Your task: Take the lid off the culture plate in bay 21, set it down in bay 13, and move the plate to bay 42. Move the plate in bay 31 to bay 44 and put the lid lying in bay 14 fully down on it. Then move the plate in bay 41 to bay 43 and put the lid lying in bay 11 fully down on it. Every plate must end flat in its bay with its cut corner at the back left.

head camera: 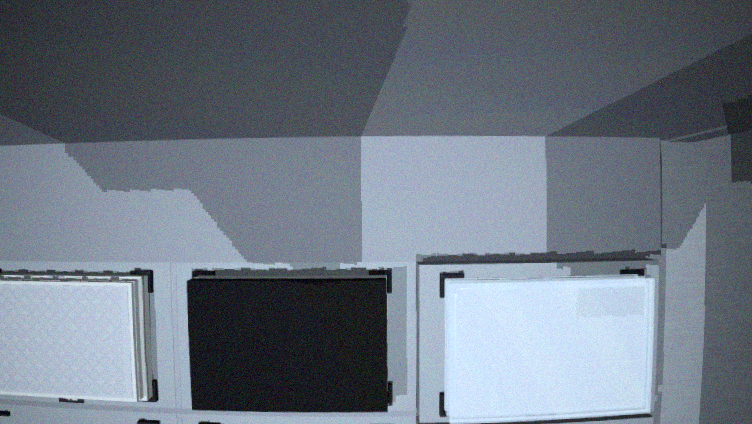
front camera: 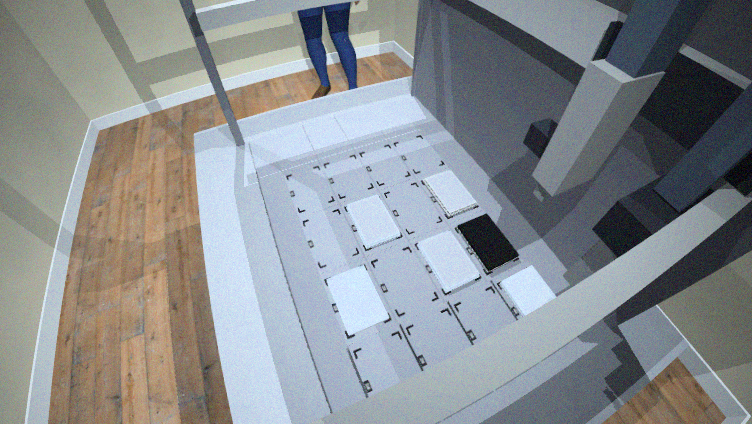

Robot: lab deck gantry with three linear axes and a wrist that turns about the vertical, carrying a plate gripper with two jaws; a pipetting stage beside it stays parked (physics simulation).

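Seen in the pictures: gripper, between the fingertips: (front camera: 591,270); robot's base, origin of its link: (front camera: 287,177).
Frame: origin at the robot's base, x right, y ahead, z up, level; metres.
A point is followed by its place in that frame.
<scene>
The lid (front camera: 358,298) @[x -0.046, y 0.395, z 0.008 m] lies flat in bay 13. The white patterned plate (front camera: 450,192) @[x -0.361, y 0.235, z 0.014 m] (head camera: 65,339) @[x -0.365, y 0.240, z 0.014 m] sits in bay 42. A black plate (front camera: 488,242) @[x -0.360, y 0.398, z 0.016 m] (head camera: 288,344) @[x -0.366, y 0.393, z 0.017 m] sits level in bay 43; I cannot tell its lid from its body. A bright white plate (front camera: 528,289) @[x -0.362, y 0.533, z 0.031 m] (head camera: 547,350) @[x -0.365, y 0.551, z 0.031 m] sits in bay 44 with a pale cover on top, its front end partly behind a beam in the front view. Cut corners are too small to tell. My gripper's black head (front camera: 624,231) is high at the right, away from the plates; its jaws are hidden.
Another white plate (front camera: 372,221) @[x -0.146, y 0.237, z 0.015 m] sits in bay 22 and another (front camera: 447,260) @[x -0.252, y 0.397, z 0.014 m] in bay 33. The parked pipetting stage (front camera: 589,131) hangs behind the deck's right side. A pale beam (front camera: 526,337) @[x -0.095, y 0.619, z 0.400 m] crosses the near side. A person's legs (front camera: 344,52) show beyond the deck.
</scene>
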